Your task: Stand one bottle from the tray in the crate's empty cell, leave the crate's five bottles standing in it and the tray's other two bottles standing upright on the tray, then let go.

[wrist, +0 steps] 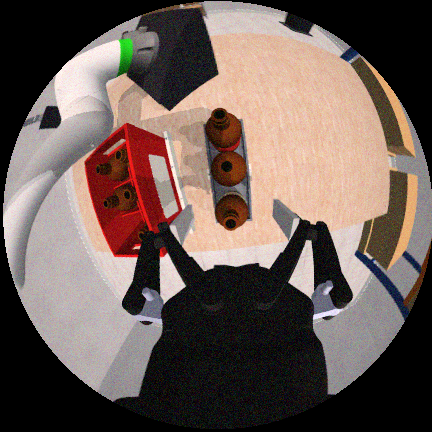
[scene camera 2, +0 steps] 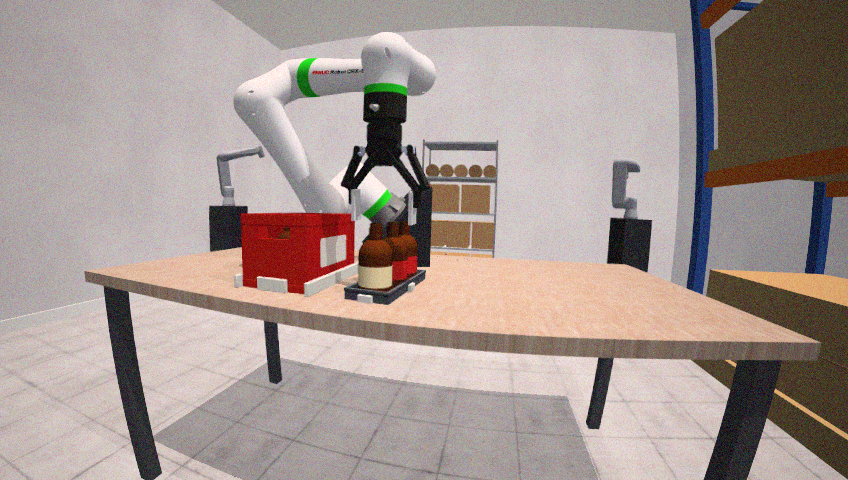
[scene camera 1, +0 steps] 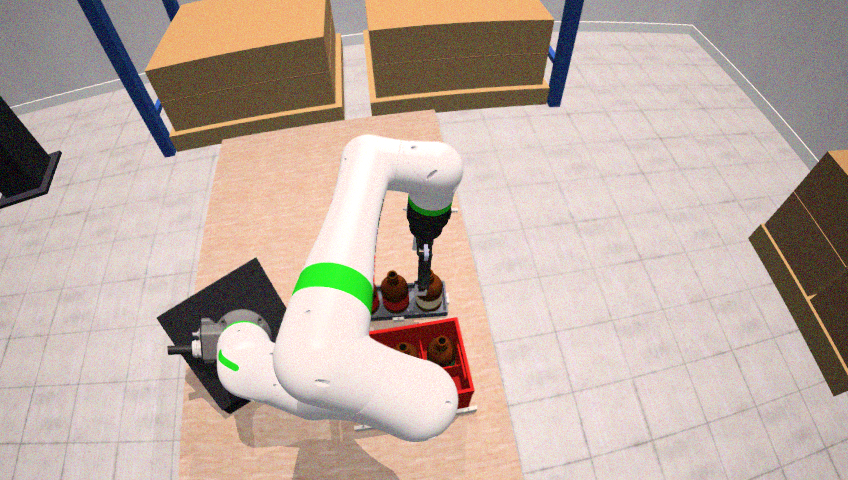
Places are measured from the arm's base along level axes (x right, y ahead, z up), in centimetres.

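Pixels of known places: gripper, fingertip midpoint: (wrist: 232, 209) (scene camera 2: 383, 222) (scene camera 1: 418, 271); arm's base at its link origin: (wrist: 145, 51) (scene camera 2: 391, 218).
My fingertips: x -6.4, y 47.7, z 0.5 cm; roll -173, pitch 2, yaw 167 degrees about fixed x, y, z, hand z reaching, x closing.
Note:
Ahead of a thing's pixels: the offset from my fingertips to its middle. "spot": to the spot under its first point. Level surfaces: height alone.
My gripper (scene camera 1: 423, 291) (scene camera 2: 383, 206) (wrist: 232, 209) is open and empty, pointing down. Its fingertips are spread over the near, cream-labelled end bottle {dy +2.2, dx +1.1, dz -8.0 cm} (scene camera 1: 429, 303) (scene camera 2: 375, 267) (wrist: 232, 207), at about the height of its mouth in the second scene view. A red-labelled middle bottle {dy -6.7, dx -1.1, dz -8.0 cm} (scene camera 1: 395, 292) (wrist: 228, 168) and a far red-labelled bottle {dy -15.0, dx -2.8, dz -8.0 cm} (wrist: 223, 131) stand upright in the same row on the dark tray (scene camera 1: 446, 308) (wrist: 242, 150). The red crate {dy -9.5, dx +23.5, dz -7.5 cm} (scene camera 1: 467, 364) (scene camera 2: 267, 255) (wrist: 142, 165) holds brown bottles; its empty corner cell {spot: dy -2.0, dx +32.9, dz -3.9 cm} (wrist: 119, 231) shows red floor. The arm hides part of the crate in the first scene view.
The crate stands beside the tray on the wooden table {dz -16.2 cm} (scene camera 1: 273, 208) (scene camera 2: 535, 297) (wrist: 310, 125), with pale locating strips {spot: dy -3.8, dx +13.6, dz -14.4 cm} (scene camera 2: 330, 279) along its base. The robot's black base plate (scene camera 1: 196, 321) (wrist: 185, 55) is on the table. Boxes on pallets (scene camera 1: 458, 59) stand beyond the table.

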